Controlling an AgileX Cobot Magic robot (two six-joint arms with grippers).
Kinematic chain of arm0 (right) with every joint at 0, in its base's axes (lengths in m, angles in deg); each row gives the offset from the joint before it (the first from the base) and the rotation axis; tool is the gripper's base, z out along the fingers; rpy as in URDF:
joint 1: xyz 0 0 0.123 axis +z
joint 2: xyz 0 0 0 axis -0.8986 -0.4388 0
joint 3: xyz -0.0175 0.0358 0.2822 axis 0.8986 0.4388 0
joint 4: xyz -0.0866 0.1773 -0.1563 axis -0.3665 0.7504 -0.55
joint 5: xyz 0 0 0 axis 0.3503 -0.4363 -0.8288
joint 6: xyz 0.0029 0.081 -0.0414 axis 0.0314 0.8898 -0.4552
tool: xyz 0 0 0 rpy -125.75 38.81 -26.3
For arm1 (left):
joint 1: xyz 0 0 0.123 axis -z
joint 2: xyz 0 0 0 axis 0.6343 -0.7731 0
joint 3: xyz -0.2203 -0.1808 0.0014 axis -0.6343 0.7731 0
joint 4: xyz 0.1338 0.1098 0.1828 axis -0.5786 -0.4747 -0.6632
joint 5: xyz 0 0 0 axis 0.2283 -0.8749 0.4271
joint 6: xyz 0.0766 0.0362 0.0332 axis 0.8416 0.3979 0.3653
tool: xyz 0 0 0 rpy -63.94 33.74 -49.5
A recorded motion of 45 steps. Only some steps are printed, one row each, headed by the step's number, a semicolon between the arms.
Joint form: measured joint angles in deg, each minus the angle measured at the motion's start. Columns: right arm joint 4, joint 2, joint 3, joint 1, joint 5, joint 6; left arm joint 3, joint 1, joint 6, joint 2, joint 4, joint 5.
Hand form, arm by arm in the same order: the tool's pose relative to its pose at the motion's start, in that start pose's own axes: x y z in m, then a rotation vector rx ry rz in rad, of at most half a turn. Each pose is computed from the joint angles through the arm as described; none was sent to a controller.
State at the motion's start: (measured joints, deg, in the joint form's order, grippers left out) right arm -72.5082 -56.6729 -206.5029 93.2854 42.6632 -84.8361; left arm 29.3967 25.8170 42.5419 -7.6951 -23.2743 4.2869
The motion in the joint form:
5: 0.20 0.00 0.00 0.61 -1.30 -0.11; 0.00 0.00 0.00 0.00 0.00 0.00
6: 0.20 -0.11 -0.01 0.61 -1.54 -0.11; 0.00 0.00 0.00 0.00 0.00 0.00
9: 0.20 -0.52 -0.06 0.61 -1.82 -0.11; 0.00 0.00 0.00 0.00 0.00 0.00
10: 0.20 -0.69 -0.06 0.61 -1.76 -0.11; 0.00 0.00 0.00 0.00 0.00 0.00
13: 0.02 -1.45 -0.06 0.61 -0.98 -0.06; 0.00 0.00 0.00 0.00 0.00 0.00
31: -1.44 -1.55 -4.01 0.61 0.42 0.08; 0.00 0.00 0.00 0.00 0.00 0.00
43: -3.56 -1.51 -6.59 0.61 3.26 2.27; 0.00 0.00 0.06 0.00 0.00 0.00
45: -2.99 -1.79 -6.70 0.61 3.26 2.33; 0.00 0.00 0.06 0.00 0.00 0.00
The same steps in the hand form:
5: -0.0032 0.0048 0.0008 -0.0008 -0.0222 -0.0099; 0.0000 0.0000 0.0000 0.0000 0.0000 0.0000
6: -0.0034 0.0046 0.0017 0.0001 -0.0245 -0.0096; 0.0000 0.0000 0.0000 0.0000 0.0000 0.0000
9: -0.0032 0.0040 0.0052 0.0002 -0.0231 -0.0086; 0.0000 0.0000 0.0000 0.0000 0.0000 0.0000
10: -0.0028 0.0039 0.0067 -0.0009 -0.0193 -0.0081; 0.0000 0.0000 0.0000 0.0000 0.0000 0.0000
13: 0.0001 0.0032 0.0134 -0.0057 0.0072 -0.0063; 0.0000 0.0000 0.0000 0.0000 0.0000 0.0000
31: -0.0086 0.0016 -0.0021 0.0256 -0.0264 -0.0242; 0.0000 0.0000 0.0000 0.0000 0.0000 0.0000
43: -0.0105 0.0000 -0.0134 0.0552 -0.0132 -0.0042; 0.0000 0.0000 0.0000 0.0000 0.0000 0.0010
45: -0.0106 0.0006 -0.0113 0.0454 -0.0131 0.0004; 0.0000 0.0000 0.0000 0.0000 0.0000 0.0010

